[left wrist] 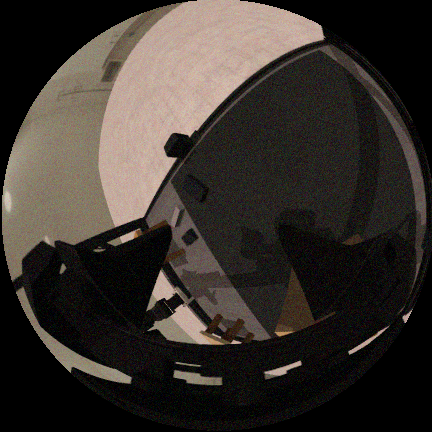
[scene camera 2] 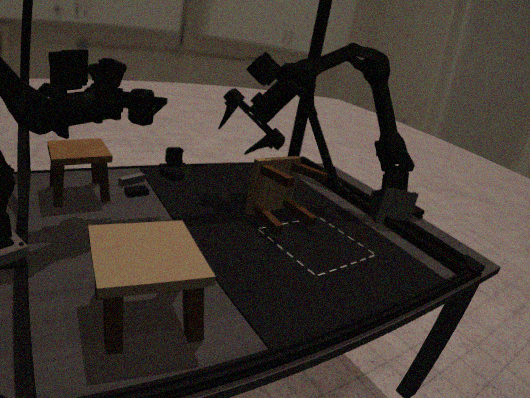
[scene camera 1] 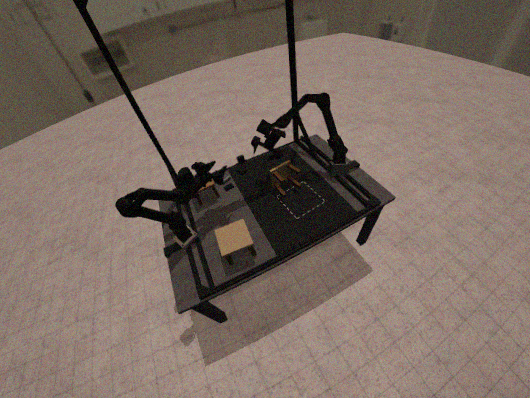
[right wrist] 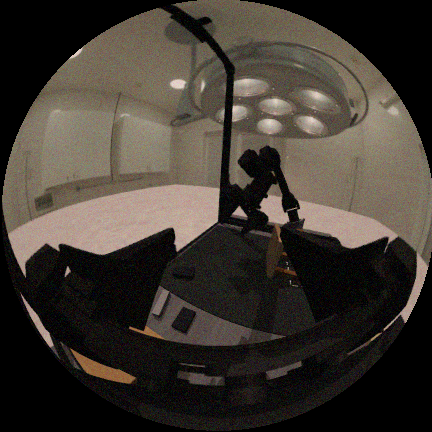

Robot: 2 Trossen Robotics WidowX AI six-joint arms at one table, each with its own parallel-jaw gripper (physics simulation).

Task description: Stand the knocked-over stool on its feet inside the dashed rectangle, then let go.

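Frame: origin at the left arm's base, x left, y ahead, z down, level; metres.
Seen in the pictures: left gripper, fingertip midpoint: (left wrist: 225, 229) (scene camera 2: 231, 141) (scene camera 1: 260, 156) (right wrist: 231, 229); right gripper, fingertip midpoint: (scene camera 1: 220, 163) (right wrist: 228, 232); left arm's base, origin of the base link: (scene camera 2: 394, 192) (scene camera 1: 339, 162) (right wrist: 294, 220); right arm's base, origin of the base link: (left wrist: 179, 298) (scene camera 1: 184, 236).
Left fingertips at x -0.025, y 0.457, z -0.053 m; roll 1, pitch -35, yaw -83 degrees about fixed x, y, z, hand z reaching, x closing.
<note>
Offsets run from my left fingertips to a thing's top centre. "spot": to the spot under its first point.
The knocked-over stool @[dx +0.132, dy -0.144, dz -0.004 m] (scene camera 1: 283, 172) (scene camera 2: 265, 190) (right wrist: 273, 255) lies on its side on the dark mat, its seat board on edge and its legs pointing right in scene camera 2. Its lower legs reach the back edge of the dashed rectangle (scene camera 1: 324, 201) (scene camera 2: 317, 275). Part of the seat @[spot: dx +0.116, dy -0.073, dz +0.031 m] (left wrist: 294, 307) shows beside a finger in the left wrist view. My left gripper (scene camera 1: 263, 149) (scene camera 2: 233, 140) (left wrist: 225, 229) is open and empty, above and behind the stool. My right gripper (scene camera 1: 220, 171) (scene camera 2: 165, 104) (right wrist: 228, 232) is open and empty, raised over the table's left back.
A pale-topped stool @[dx +0.523, dy +0.083, dz +0.016 m] (scene camera 1: 235, 236) (scene camera 2: 150, 252) stands upright at the front left. An orange-topped stool @[dx +0.162, dy +0.345, dz +0.020 m] (scene camera 2: 80, 149) stands at the back left. A light block @[dx +0.051, dy +0.241, dz +0.115 m] (scene camera 2: 131, 178), a dark block @[dx +0.112, dy +0.209, dz +0.120 m] (scene camera 2: 136, 191) and a black block @[dx -0.024, dy +0.149, dz +0.114 m] (scene camera 2: 173, 174) lie near the back. Tall posts rise behind the table.
</note>
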